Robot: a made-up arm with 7 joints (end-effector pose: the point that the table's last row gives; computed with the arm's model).
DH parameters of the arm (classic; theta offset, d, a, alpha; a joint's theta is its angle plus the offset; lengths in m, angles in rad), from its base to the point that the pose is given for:
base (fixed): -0.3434 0 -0.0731 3.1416
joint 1: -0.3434 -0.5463 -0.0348 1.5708
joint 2: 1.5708 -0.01 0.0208 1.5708
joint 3: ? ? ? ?
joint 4: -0.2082 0 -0.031 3.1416
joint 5: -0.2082 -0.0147 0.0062 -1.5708
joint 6: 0 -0.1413 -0.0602 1.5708
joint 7: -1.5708 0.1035 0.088 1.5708
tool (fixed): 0 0.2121 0 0
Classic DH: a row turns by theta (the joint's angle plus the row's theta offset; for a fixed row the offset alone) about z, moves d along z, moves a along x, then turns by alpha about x.
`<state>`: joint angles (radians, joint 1 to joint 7).
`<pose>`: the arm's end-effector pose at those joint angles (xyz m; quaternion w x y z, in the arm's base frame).
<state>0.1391 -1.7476 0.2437 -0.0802 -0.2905 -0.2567 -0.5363</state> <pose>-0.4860 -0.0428 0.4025 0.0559 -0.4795 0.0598 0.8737</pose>
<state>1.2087 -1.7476 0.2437 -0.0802 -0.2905 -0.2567 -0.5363</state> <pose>-0.3284 0.3581 0.4025 0.4934 -0.3821 0.2958 0.7232</pose>
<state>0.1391 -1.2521 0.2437 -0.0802 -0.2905 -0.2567 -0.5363</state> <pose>-0.5097 -0.0394 0.5952 0.0560 -0.2508 0.0418 0.9655</pose>
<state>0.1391 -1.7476 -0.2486 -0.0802 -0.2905 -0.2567 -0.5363</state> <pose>-0.4627 0.1631 0.4015 0.2845 -0.4536 0.1356 0.8336</pose>
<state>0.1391 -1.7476 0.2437 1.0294 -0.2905 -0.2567 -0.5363</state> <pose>-0.4040 -0.0193 0.7591 0.0103 0.0482 0.1372 0.9893</pose>
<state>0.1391 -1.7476 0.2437 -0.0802 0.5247 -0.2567 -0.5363</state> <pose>-0.3205 -0.0341 0.2133 0.0794 -0.7833 -0.0101 0.6165</pose>
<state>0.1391 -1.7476 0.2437 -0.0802 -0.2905 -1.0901 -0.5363</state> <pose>-0.4304 0.1979 0.3895 0.3987 -0.4314 0.2595 0.7666</pose>
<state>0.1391 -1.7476 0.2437 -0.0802 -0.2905 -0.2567 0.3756</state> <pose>-0.4311 -0.0614 0.2088 0.0239 -0.8153 0.0783 0.5733</pose>
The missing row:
joint 3: 0 -0.0239 -0.0809 -1.5708
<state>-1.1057 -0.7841 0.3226 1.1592 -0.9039 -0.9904 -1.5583</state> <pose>-0.1124 0.1213 0.6030 0.1426 -0.4038 -0.8930 -0.1384</pose>
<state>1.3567 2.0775 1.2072 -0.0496 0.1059 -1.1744 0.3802</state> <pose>-0.1599 -0.3461 0.7451 0.4579 0.6068 -0.4088 0.5050</pose>
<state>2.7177 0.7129 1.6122 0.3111 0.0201 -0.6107 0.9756</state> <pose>0.0696 0.4825 0.7294 0.9060 -0.4140 -0.0380 -0.0799</pose>
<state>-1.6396 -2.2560 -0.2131 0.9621 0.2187 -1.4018 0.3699</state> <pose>-0.3450 -0.2000 0.2354 0.0425 0.7820 0.0171 -0.6216</pose>
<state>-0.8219 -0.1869 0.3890 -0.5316 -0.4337 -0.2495 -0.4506</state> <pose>-0.1446 -0.3078 0.8374 0.4036 -0.1062 0.0311 -0.9082</pose>
